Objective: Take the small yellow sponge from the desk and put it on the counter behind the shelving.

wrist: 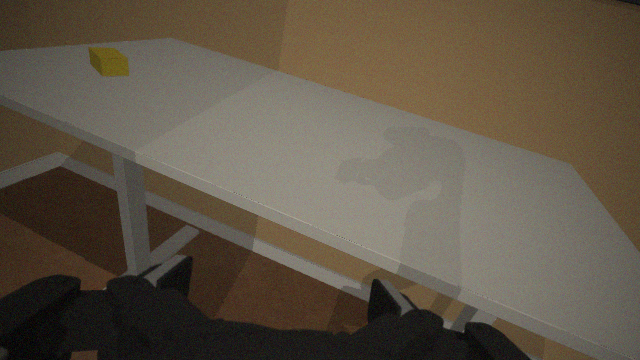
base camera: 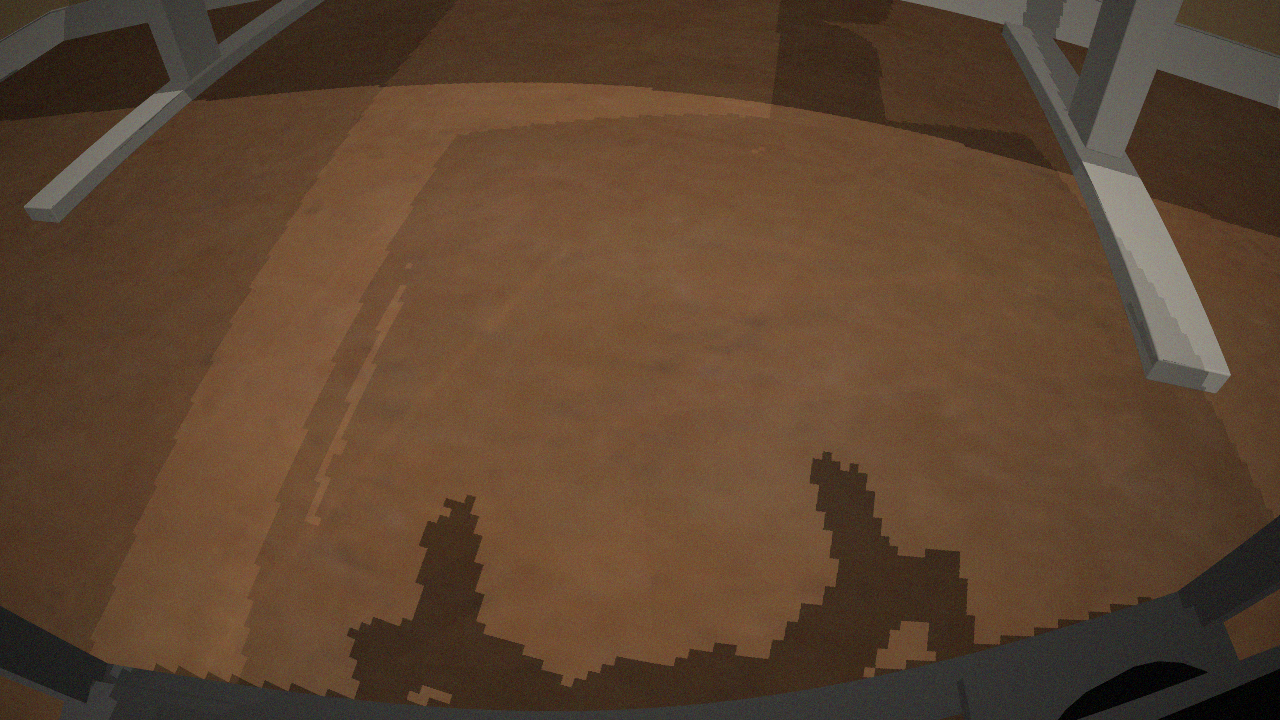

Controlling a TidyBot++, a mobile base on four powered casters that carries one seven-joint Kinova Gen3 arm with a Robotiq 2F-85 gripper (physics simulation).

Scene:
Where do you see a small yellow sponge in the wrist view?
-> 107, 61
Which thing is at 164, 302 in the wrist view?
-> My gripper.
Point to a white desk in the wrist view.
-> At 516, 235

